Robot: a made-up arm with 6 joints. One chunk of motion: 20 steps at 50 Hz.
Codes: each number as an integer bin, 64 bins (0 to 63) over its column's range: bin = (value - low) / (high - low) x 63, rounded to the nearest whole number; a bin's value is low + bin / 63 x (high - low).
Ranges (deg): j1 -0.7..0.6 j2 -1..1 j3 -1.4..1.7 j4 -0.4..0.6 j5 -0.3..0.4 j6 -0.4..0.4
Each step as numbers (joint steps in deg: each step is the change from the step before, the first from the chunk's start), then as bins.
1 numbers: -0.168 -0.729 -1.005 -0.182 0.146 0.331
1 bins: 26 9 8 14 40 58
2 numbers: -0.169 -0.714 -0.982 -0.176 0.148 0.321
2 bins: 26 9 8 14 40 57
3 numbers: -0.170 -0.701 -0.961 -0.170 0.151 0.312
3 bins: 26 9 9 14 41 56
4 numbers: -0.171 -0.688 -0.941 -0.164 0.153 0.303
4 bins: 26 10 9 15 41 55
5 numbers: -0.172 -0.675 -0.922 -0.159 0.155 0.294
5 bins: 26 10 10 15 41 55
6 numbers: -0.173 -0.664 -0.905 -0.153 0.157 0.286
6 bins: 26 11 10 16 41 54
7 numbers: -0.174 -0.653 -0.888 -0.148 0.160 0.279
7 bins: 25 11 10 16 41 53
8 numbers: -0.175 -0.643 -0.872 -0.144 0.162 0.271
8 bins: 25 11 11 16 42 53
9 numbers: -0.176 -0.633 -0.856 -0.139 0.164 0.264
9 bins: 25 12 11 16 42 52
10 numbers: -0.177 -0.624 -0.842 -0.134 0.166 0.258
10 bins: 25 12 11 17 42 52
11 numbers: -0.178 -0.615 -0.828 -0.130 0.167 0.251
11 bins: 25 12 12 17 42 51
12 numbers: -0.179 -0.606 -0.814 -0.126 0.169 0.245
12 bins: 25 12 12 17 42 51
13 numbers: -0.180 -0.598 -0.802 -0.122 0.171 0.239
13 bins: 25 13 12 18 42 50
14 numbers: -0.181 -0.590 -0.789 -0.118 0.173 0.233
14 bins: 25 13 12 18 43 50
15 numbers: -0.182 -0.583 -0.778 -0.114 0.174 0.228
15 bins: 25 13 13 18 43 49
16 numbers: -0.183 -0.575 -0.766 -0.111 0.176 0.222
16 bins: 25 13 13 18 43 49
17 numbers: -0.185 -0.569 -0.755 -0.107 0.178 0.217
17 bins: 25 14 13 18 43 49
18 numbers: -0.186 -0.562 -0.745 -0.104 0.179 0.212
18 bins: 25 14 13 19 43 48
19 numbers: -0.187 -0.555 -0.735 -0.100 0.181 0.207
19 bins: 25 14 14 19 43 48
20 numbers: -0.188 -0.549 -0.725 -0.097 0.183 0.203
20 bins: 25 14 14 19 43 47
